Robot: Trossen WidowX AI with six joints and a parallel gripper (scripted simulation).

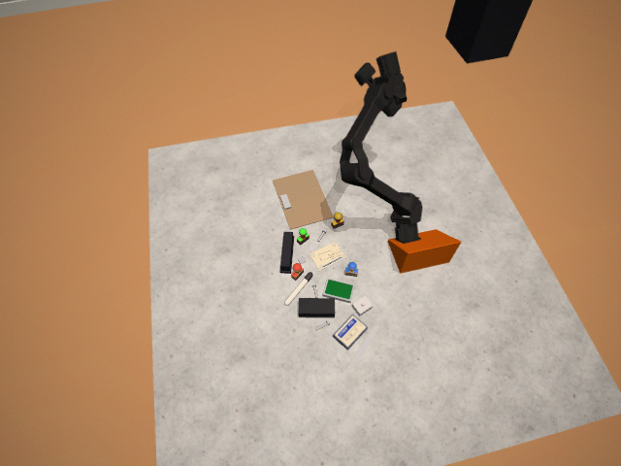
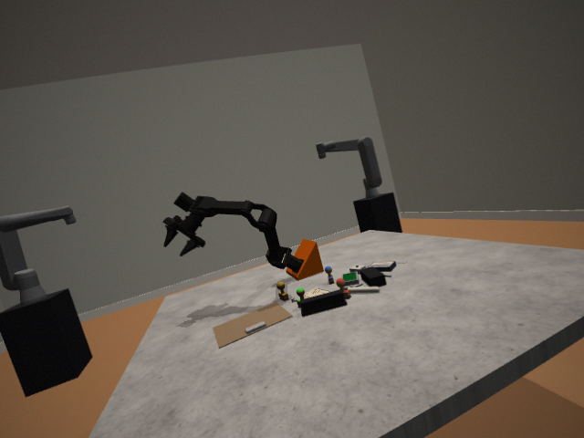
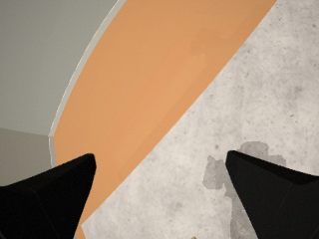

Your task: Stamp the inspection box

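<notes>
My gripper tip is now 360 mm to the right of the green-knobbed stamp, 340 mm short of it and 250 mm above it. The rest, counted from my gripper tip: cream card 440 mm to the left, 270 mm below, 270 mm ahead; then yellow stamp 330 mm to the left, 250 mm below, 200 mm ahead; then black bar 400 mm ahead, 390 mm to the left, 250 mm below.
</notes>
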